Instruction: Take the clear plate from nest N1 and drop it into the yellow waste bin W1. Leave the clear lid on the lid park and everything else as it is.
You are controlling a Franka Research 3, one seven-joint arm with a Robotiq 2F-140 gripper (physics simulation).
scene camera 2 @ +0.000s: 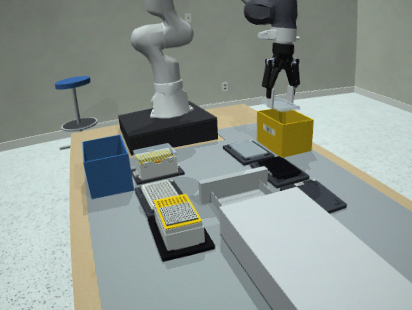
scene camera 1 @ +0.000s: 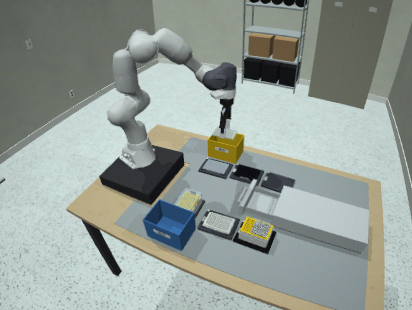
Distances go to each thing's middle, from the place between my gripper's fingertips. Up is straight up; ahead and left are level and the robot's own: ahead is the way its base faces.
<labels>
The yellow-topped rack [scene camera 2: 180, 225] is 45 cm to the right of my hand, 41 cm ahead of it and 11 cm below it.
</labels>
